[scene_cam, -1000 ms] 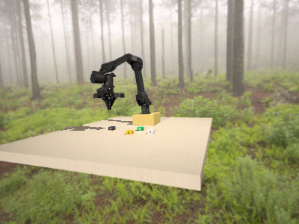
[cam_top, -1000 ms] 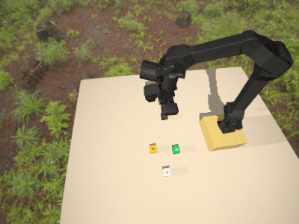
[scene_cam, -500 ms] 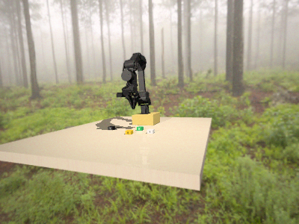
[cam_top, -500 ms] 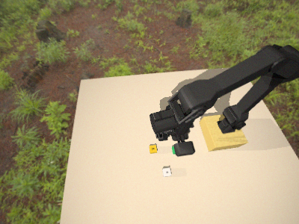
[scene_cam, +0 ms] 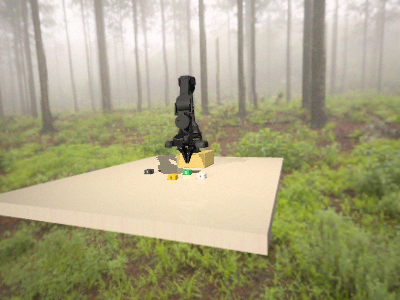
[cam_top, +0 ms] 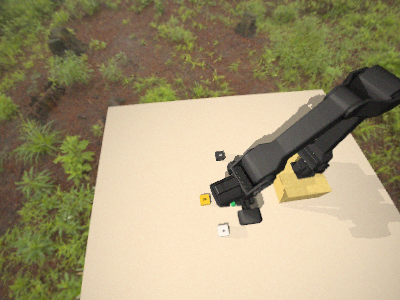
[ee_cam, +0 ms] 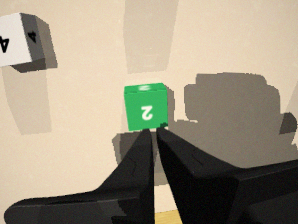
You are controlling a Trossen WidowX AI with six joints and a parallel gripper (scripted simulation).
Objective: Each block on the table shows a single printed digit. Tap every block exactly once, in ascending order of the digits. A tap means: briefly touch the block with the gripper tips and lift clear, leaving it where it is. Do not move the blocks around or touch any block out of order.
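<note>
Now: gripper tip 40 mm above the green block. Also, from my gripper tip: black block 20 mm ahead, 180 mm to the right, 40 mm below; then yellow block 110 mm ahead, 20 mm to the right, 40 mm below; then white block 70 mm ahead, 90 mm to the left, 40 mm below.
</note>
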